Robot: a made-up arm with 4 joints.
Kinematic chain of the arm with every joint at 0, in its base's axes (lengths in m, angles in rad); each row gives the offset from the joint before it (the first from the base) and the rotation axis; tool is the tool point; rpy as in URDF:
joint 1: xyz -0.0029 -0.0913 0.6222 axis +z
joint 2: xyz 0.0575 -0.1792 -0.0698 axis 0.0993 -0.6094 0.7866
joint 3: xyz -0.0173 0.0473 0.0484 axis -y
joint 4: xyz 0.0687 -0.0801 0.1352 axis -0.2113 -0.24 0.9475
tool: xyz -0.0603 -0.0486 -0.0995 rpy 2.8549 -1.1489 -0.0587
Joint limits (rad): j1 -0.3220..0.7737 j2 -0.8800..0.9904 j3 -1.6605..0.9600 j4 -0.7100..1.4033
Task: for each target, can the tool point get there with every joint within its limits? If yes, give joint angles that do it. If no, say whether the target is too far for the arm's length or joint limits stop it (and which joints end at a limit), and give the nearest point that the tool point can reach.
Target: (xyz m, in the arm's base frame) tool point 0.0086 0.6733 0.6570
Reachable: no: too far | nearest point 0.2638 -0.0727 0.6133 | short by 0.790 m
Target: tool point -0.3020 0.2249 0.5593
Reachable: no: joint limits stop it (at a limit: joint 1, joint 3, joint 4) | nearest point -0.0573 -0.2600 0.6234 | short by 0.547 m
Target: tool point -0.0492 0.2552 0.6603
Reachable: no: joint limits stop it (at a limit: joint 1, joint 2, joint 4) | nearest point 0.2615 -0.0754 0.6303 | short by 0.455 m
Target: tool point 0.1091 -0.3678 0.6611
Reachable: yes | joints 0.1624 0.0232 0.5566 0.5218
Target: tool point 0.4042 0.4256 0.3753
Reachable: no: too far | nearest point 0.2727 -0.0811 0.5458 | short by 0.551 m
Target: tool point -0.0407 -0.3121 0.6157
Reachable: yes | joints -0.1686 0.1383 0.7359 -0.4824
